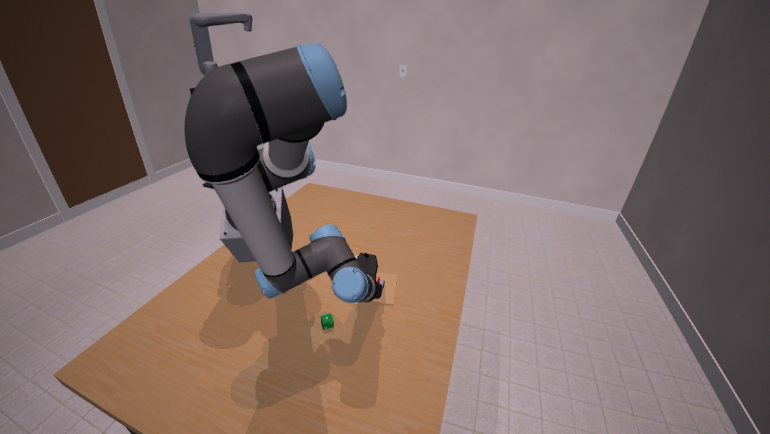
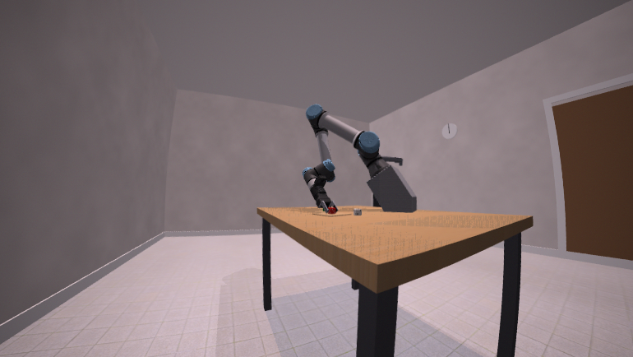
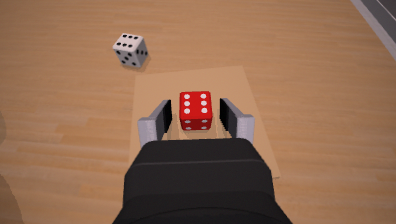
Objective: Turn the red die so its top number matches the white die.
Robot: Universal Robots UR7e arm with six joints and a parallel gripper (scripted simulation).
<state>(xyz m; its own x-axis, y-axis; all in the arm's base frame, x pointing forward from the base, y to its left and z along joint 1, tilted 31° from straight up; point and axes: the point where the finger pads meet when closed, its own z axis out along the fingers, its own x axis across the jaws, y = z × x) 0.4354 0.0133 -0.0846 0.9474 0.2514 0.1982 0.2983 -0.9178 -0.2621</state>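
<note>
My gripper is now 10 mm to the right of the red die and 10 mm above it. From my hand the other things lie so: white die (100 mm behind, 90 mm to the left, 10 mm below); green die (190 mm to the right, 60 mm behind, 10 mm below); tan mat (30 mm below, 10 mm to the left).
</note>
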